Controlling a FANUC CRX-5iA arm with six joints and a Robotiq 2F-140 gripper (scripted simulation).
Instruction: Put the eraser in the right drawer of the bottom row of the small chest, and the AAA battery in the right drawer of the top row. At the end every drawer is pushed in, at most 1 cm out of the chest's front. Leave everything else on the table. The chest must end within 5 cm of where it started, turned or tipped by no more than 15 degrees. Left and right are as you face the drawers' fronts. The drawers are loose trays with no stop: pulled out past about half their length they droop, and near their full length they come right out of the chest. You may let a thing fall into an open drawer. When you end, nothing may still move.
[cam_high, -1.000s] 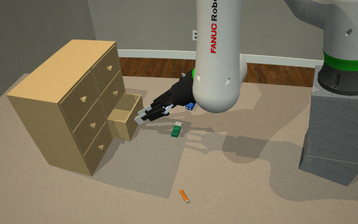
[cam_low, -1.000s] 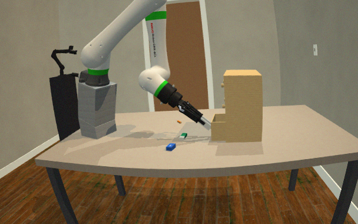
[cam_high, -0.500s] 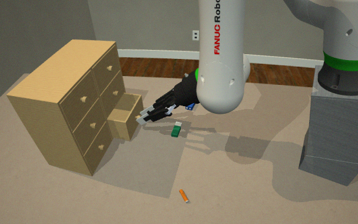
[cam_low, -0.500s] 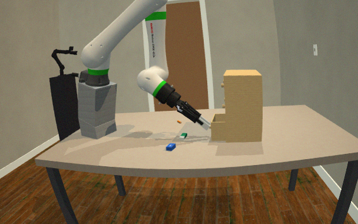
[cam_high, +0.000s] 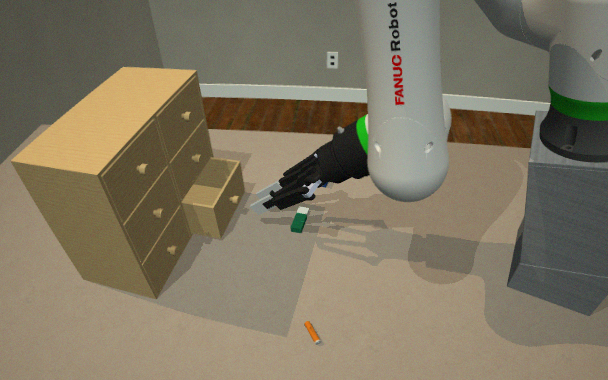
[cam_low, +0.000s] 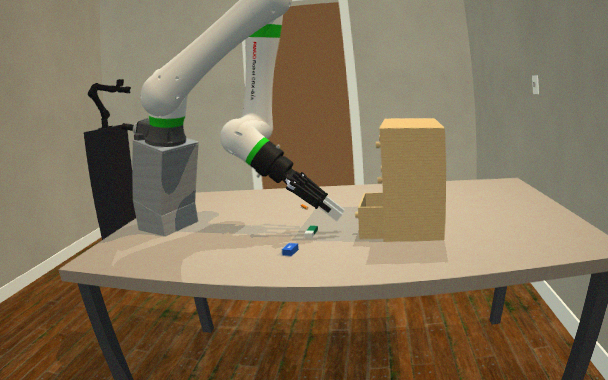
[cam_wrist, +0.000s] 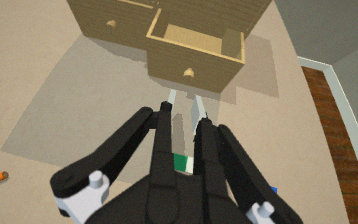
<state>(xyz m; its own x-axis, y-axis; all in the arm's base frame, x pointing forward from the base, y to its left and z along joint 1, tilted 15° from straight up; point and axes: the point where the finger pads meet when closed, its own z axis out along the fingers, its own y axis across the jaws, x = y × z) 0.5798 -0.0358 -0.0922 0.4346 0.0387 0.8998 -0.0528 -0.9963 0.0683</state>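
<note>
Right now my hand is 60 mm past the white eraser, 20 mm to the left of it and 60 mm above it. The rest, counted from my hand: orange AAA battery (130 mm behind, 250 mm to the left, 70 mm below); then small blue block (90 mm behind, 140 mm to the right, 60 mm below).
</note>
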